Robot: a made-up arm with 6 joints. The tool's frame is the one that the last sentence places.
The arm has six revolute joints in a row. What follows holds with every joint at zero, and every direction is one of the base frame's. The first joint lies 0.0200 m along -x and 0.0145 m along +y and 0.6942 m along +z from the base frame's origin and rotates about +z. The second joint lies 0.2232 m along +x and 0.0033 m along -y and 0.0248 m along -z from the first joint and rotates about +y. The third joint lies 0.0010 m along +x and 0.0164 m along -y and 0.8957 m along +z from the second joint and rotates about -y. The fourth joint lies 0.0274 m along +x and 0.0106 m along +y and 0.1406 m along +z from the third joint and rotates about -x. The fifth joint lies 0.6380 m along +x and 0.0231 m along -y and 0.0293 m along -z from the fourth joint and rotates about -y. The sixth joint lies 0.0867 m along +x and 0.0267 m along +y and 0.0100 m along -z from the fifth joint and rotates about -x. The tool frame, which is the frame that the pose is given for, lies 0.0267 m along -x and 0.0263 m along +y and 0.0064 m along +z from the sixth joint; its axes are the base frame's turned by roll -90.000, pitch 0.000 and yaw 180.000 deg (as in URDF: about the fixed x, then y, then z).
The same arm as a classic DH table. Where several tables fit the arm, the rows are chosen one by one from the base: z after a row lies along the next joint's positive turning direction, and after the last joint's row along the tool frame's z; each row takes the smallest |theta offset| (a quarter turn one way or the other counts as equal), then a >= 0, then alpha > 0; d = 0 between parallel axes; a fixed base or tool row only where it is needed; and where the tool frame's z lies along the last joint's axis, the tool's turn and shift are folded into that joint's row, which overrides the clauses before.
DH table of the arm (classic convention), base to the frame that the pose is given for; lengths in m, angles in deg. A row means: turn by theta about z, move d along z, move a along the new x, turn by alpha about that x. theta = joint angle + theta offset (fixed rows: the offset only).
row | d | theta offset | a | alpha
base (fixed) | 0.0000 | -35.94 | -0.0247 | 0.00
joint 1 | 0.6694 | 35.94 | 0.2232 | -90.00
joint 2 | 0.0000 | -89.94 | 0.8957 | 180.00
joint 3 | 0.0091 | 0.06 | 0.1406 | -90.00
joint 4 | -0.6654 | 0.00 | -0.0293 | 90.00
joint 5 | -0.0036 | 0.00 | -0.0100 | -90.00
joint 6 | -0.0600 | 0.00 | 0.0064 | 90.00
tool (fixed) | -0.0263 | 90.00 | 0.0000 | 0.00

